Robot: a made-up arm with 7 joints. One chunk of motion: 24 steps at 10 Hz.
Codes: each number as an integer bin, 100 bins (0 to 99) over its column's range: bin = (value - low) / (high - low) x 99, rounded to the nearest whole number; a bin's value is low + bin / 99 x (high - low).
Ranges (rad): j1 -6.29..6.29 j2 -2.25..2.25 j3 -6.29..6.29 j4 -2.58..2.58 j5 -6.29..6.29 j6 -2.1..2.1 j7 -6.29..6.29
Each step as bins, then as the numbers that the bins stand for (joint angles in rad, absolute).
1 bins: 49 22 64 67 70 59 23
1 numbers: -0.0635 -1.2500 1.8425 0.9121 2.6049 0.4030 -3.3674
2 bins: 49 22 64 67 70 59 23
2 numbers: -0.0635 -1.2500 1.8425 0.9121 2.6049 0.4030 -3.3674
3 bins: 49 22 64 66 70 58 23
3 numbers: -0.0635 -1.2500 1.8425 0.8600 2.6049 0.3606 -3.3674
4 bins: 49 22 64 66 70 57 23
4 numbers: -0.0635 -1.2500 1.8425 0.8600 2.6049 0.3182 -3.3674
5 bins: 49 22 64 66 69 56 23
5 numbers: -0.0635 -1.2500 1.8425 0.8600 2.4779 0.2758 -3.3674
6 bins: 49 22 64 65 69 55 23
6 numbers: -0.0635 -1.2500 1.8425 0.8079 2.4779 0.2333 -3.3674
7 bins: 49 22 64 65 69 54 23
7 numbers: -0.0635 -1.2500 1.8425 0.8079 2.4779 0.1909 -3.3674
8 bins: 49 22 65 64 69 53 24
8 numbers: -0.0635 -1.2500 1.9696 0.7558 2.4779 0.1485 -3.2403
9 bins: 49 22 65 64 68 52 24
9 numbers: -0.0635 -1.2500 1.9696 0.7558 2.3508 0.1061 -3.2403
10 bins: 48 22 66 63 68 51 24
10 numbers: -0.1906 -1.2500 2.0967 0.7036 2.3508 0.0636 -3.2403
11 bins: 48 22 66 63 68 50 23
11 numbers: -0.1906 -1.2500 2.0967 0.7036 2.3508 0.0212 -3.3674
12 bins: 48 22 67 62 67 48 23
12 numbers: -0.1906 -1.2500 2.2237 0.6515 2.2237 -0.0636 -3.3674
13 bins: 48 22 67 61 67 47 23
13 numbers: -0.1906 -1.2500 2.2237 0.5994 2.2237 -0.1061 -3.3674
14 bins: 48 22 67 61 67 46 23
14 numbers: -0.1906 -1.2500 2.2237 0.5994 2.2237 -0.1485 -3.3674
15 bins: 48 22 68 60 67 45 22
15 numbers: -0.1906 -1.2500 2.3508 0.5473 2.2237 -0.1909 -3.4944
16 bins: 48 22 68 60 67 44 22
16 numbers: -0.1906 -1.2500 2.3508 0.5473 2.2237 -0.2333 -3.4944
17 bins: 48 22 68 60 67 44 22
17 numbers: -0.1906 -1.2500 2.3508 0.5473 2.2237 -0.2333 -3.4944
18 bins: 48 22 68 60 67 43 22
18 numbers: -0.1906 -1.2500 2.3508 0.5473 2.2237 -0.2758 -3.4944
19 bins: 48 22 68 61 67 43 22
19 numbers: -0.1906 -1.2500 2.3508 0.5994 2.2237 -0.2758 -3.4944
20 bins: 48 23 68 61 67 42 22
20 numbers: -0.1906 -1.2045 2.3508 0.5994 2.2237 -0.3182 -3.4944
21 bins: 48 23 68 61 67 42 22
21 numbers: -0.1906 -1.2045 2.3508 0.5994 2.2237 -0.3182 -3.4944
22 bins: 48 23 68 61 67 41 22
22 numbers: -0.1906 -1.2045 2.3508 0.5994 2.2237 -0.3606 -3.4944
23 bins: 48 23 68 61 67 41 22
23 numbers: -0.1906 -1.2045 2.3508 0.5994 2.2237 -0.3606 -3.4944
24 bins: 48 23 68 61 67 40 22
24 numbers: -0.1906 -1.2045 2.3508 0.5994 2.2237 -0.4030 -3.4944
